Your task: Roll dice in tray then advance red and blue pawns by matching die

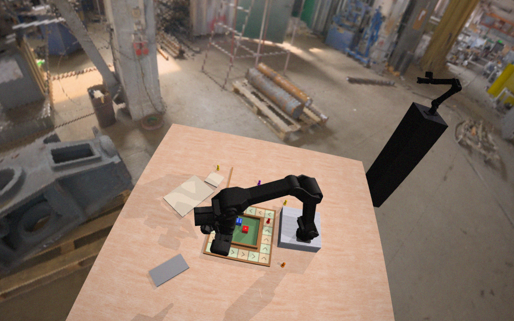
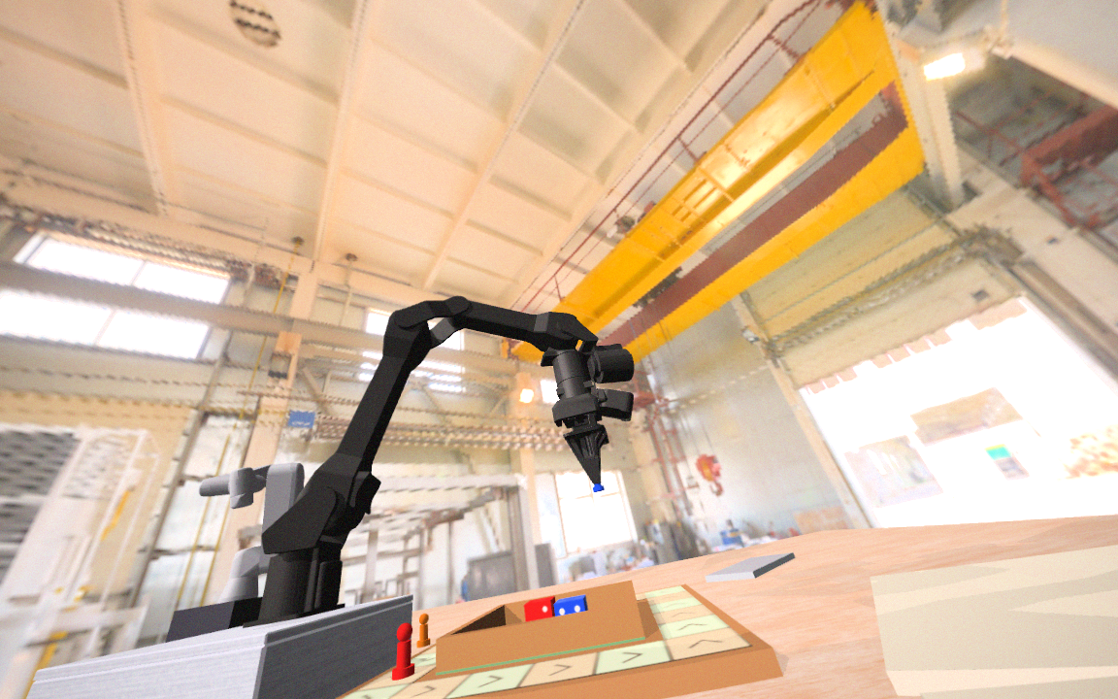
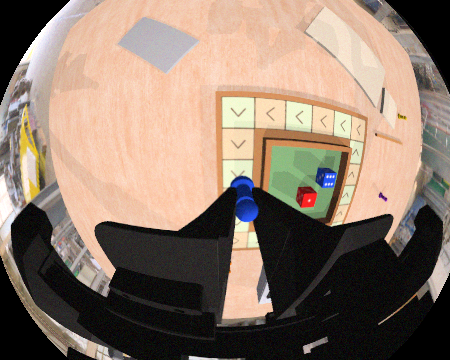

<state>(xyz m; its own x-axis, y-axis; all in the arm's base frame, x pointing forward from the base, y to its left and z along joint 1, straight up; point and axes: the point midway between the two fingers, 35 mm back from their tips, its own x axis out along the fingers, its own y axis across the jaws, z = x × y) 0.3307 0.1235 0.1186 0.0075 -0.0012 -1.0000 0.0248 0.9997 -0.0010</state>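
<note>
Now: gripper tip 190 mm to the left of the red pawn, 170 mm past it and 120 mm above it. Round my gripper tip: blue pawn: 10 mm above; grey card: 200 mm ahead, 140 mm below, 130 mm to the left; green tray: 140 mm below, 120 mm to the right, 60 mm behind.
</note>
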